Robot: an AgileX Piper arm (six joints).
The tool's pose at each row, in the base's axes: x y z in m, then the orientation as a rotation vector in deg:
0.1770, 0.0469, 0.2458, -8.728, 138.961, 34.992
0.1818, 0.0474, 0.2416, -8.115, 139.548, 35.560
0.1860, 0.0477, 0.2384, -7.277, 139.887, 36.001
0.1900, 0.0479, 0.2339, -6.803, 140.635, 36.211
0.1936, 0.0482, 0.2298, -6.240, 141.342, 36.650
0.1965, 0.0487, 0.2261, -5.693, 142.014, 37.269
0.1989, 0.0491, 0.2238, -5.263, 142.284, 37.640
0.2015, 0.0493, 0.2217, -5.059, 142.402, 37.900
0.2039, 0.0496, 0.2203, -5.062, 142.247, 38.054
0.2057, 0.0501, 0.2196, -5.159, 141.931, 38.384
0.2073, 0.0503, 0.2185, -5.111, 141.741, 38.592
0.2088, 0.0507, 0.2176, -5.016, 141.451, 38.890
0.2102, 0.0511, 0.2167, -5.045, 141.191, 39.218
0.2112, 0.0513, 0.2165, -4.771, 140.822, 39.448
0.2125, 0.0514, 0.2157, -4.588, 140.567, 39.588
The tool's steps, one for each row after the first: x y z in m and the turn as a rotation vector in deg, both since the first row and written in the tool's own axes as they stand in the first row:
-0.0013, -0.0024, 0.0058, -0.178, 0.503, 0.711
-0.0027, -0.0044, 0.0105, -0.245, 0.708, 1.484
-0.0032, -0.0070, 0.0159, -0.183, 1.350, 2.030
-0.0036, -0.0092, 0.0209, -0.267, 1.970, 2.690
-0.0036, -0.0110, 0.0253, -0.484, 2.589, 3.380
-0.0042, -0.0121, 0.0284, -0.607, 2.814, 3.834
-0.0050, -0.0134, 0.0313, -0.726, 2.925, 4.070
-0.0060, -0.0143, 0.0338, -0.854, 2.800, 4.078
-0.0070, -0.0146, 0.0355, -1.149, 2.568, 4.037
-0.0076, -0.0152, 0.0372, -1.308, 2.409, 4.088
-0.0083, -0.0156, 0.0389, -1.532, 2.160, 4.175
-0.0088, -0.0159, 0.0404, -1.803, 1.969, 4.193
-0.0095, -0.0161, 0.0412, -1.950, 1.599, 4.367
-0.0100, -0.0166, 0.0425, -2.039, 1.343, 4.479

